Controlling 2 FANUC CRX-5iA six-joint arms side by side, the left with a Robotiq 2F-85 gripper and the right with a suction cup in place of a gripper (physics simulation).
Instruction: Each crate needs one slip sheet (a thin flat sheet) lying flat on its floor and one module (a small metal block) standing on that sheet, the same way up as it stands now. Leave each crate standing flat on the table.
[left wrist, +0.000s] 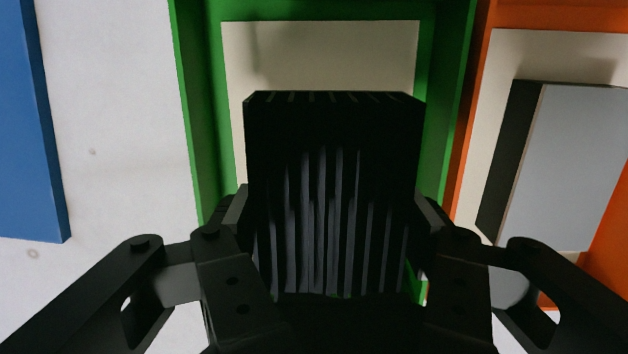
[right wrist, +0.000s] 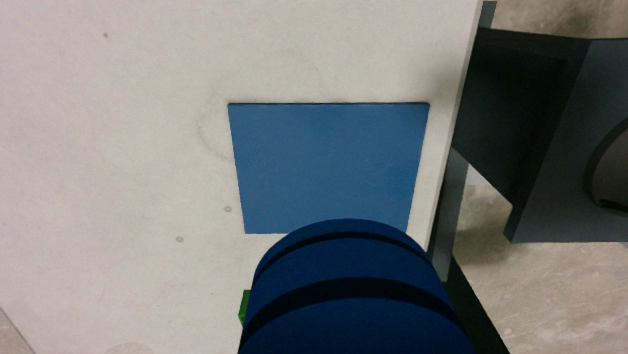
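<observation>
My left gripper (left wrist: 331, 205) is shut on a black finned module (left wrist: 332, 125), held above the green crate (left wrist: 450, 75) (right wrist: 243, 306). A cream slip sheet (left wrist: 320, 50) lies on that crate's floor; the module hides its near part. In the left wrist view at right, a grey-topped module (left wrist: 565, 160) with dark sides stands on a cream sheet (left wrist: 505, 45) in the orange crate (left wrist: 570, 15). In the right wrist view, my right suction tool (right wrist: 350, 260) shows as a blue cylinder; no sheet shows at it. Its cup face is hidden.
A blue board (left wrist: 30, 125) (right wrist: 325, 165) lies on the table, left of the green crate in the left wrist view. In the right wrist view, the table's edge (right wrist: 462, 90) runs just right of the board, with a dark grey structure (right wrist: 555, 125) beyond it.
</observation>
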